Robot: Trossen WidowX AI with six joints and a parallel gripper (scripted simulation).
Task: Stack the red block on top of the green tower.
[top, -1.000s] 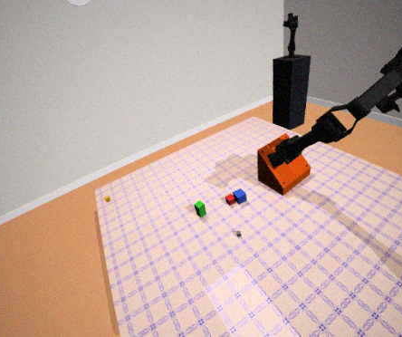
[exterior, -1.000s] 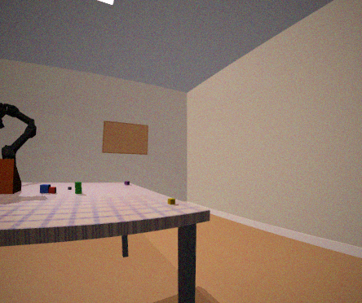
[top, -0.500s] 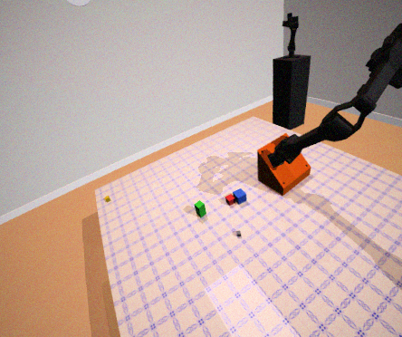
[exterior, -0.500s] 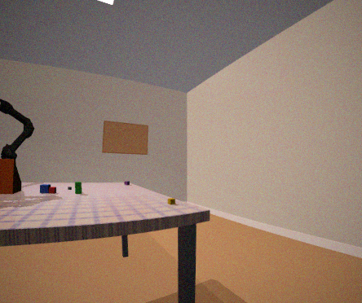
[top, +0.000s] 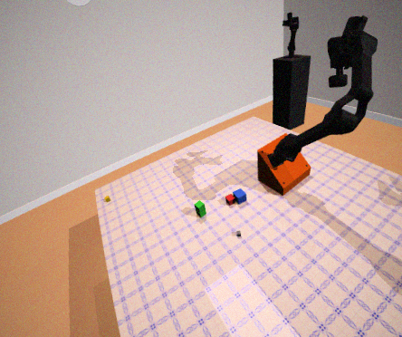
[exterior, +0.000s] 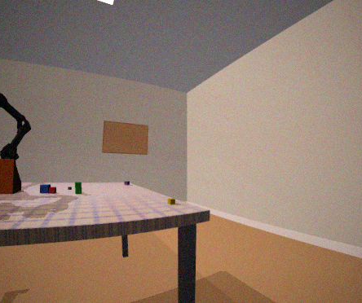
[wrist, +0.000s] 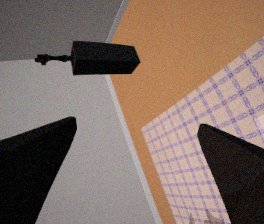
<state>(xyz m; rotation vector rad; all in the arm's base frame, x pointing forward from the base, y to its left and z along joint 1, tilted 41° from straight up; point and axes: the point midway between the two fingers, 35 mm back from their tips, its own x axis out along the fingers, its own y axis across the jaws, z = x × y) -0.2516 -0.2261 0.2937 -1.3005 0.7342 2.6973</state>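
Now: gripper tip 570 mm short of the red block, 430 mm above it and 10 mm to the left of it. From my gripper tip the other things lie so: dark cube (630 mm ahead, 440 mm below, 160 mm to the left); green block (710 mm ahead, 400 mm below, 30 mm to the right); blue block (520 mm ahead, 430 mm below, 10 mm to the left).
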